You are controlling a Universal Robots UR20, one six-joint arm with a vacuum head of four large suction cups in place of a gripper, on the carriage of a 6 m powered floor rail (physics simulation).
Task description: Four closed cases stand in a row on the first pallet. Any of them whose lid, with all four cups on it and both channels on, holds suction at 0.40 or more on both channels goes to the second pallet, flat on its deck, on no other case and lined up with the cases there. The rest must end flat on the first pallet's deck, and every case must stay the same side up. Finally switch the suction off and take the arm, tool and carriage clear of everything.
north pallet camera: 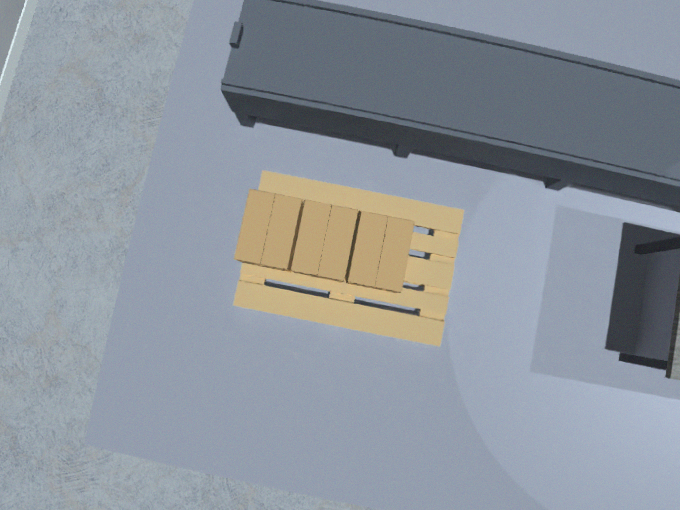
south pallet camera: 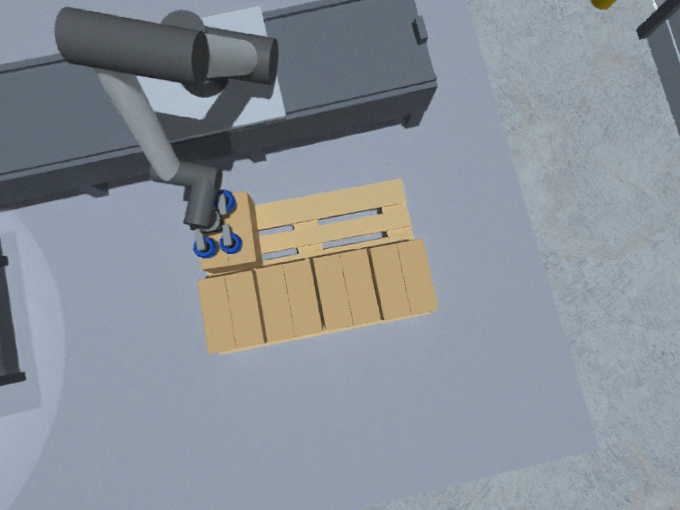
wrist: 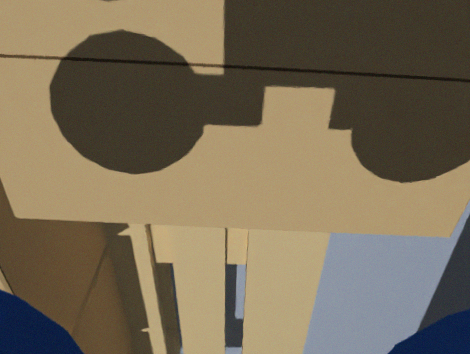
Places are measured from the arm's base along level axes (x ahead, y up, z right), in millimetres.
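Pixels of known places: hand, its tool point: point(wrist: 235, 252).
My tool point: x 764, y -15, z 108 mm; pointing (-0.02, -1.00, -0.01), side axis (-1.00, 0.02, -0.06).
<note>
Behind a point stands the place of what it marks.
Three closed cases point(north pallet camera: 269, 230) {x 956, y -179, z 5358 mm} point(north pallet camera: 325, 239) {x 943, y -179, z 5061 mm} point(north pallet camera: 381, 250) {x 941, y -179, z 4763 mm} stand in a row on the north pallet point(north pallet camera: 340, 323) {x 1365, y -426, z 4892 mm}, leaving its right end bare. Four closed cases point(south pallet camera: 231, 312) {x 1188, y -179, z 153 mm} point(south pallet camera: 289, 300) {x 1197, y -179, z -148 mm} point(south pallet camera: 347, 288) {x 1206, y -178, z -453 mm} point(south pallet camera: 403, 278) {x 1223, y -179, z -749 mm} stand in a row along the near side of the south pallet point(south pallet camera: 335, 199) {x 672, y -426, z -517 mm}. A further closed case point(south pallet camera: 238, 255) {x 908, y -179, z 58 mm} point(wrist: 280, 195) {x 733, y -179, z -2 mm} lies flat at that pallet's back left, beside the row. My gripper point(south pallet camera: 214, 223) {x 764, y -15, z 108 mm} is over this case, free of its lid; cup shadows fall on the lid in the wrist view, apart from the blue cups point(wrist: 30, 330) point(wrist: 440, 335). The fourth cup is hidden.
The long grey rail point(north pallet camera: 439, 93) point(south pallet camera: 351, 60) runs behind both pallets. The carriage's pale plate point(south pallet camera: 260, 104) {x 215, y -1, z -238 mm} and the folded arm point(south pallet camera: 131, 46) {x 491, y 1052, z 16 mm} are above it, left of centre in the south view. A dark open structure point(north pallet camera: 626, 296) point(south pallet camera: 9, 329) stands between the pallets.
</note>
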